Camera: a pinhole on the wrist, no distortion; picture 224 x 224 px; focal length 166.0 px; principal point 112.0 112.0 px. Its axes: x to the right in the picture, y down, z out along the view. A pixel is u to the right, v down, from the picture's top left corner.
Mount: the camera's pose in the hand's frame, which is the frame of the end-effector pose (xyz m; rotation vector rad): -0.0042 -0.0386 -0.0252 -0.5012 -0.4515 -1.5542
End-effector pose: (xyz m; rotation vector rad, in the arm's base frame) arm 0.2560 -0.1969 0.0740 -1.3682 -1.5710 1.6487
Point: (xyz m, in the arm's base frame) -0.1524 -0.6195 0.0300
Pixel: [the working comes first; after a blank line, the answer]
In the camera's frame: 0.2875 -0.2024 0.5038

206.7 45.3
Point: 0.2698 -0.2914 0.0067
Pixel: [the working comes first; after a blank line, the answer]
In the camera's frame: -0.0647 -0.0674 0.1241

25.5 21.8
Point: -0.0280 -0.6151 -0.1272
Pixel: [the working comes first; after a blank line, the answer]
In the camera's frame: 0.0896 -0.2014 0.5360

139.8 49.6
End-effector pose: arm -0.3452 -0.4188 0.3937 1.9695 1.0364 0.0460
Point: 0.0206 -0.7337 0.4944
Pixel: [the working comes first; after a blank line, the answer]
In the camera's frame: -0.1672 -0.0308 0.5114

57.7 102.0
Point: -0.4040 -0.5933 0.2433
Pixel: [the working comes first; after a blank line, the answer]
In the camera's frame: 0.1746 -0.1027 0.1359

outside the picture
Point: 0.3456 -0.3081 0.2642
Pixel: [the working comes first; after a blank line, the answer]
In the camera's frame: -0.1403 0.5505 0.4790

outside the picture
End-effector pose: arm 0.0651 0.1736 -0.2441 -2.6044 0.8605 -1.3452
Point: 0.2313 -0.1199 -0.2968
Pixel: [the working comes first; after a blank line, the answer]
In the camera's frame: -0.0574 0.1788 0.3321

83.3 201.4
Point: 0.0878 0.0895 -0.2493
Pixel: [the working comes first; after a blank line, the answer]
In the camera's frame: -0.0497 0.0487 0.1092

36.5 186.0
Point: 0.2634 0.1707 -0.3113
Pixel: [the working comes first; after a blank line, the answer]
In the camera's frame: 0.1445 0.0440 0.1687

outside the picture
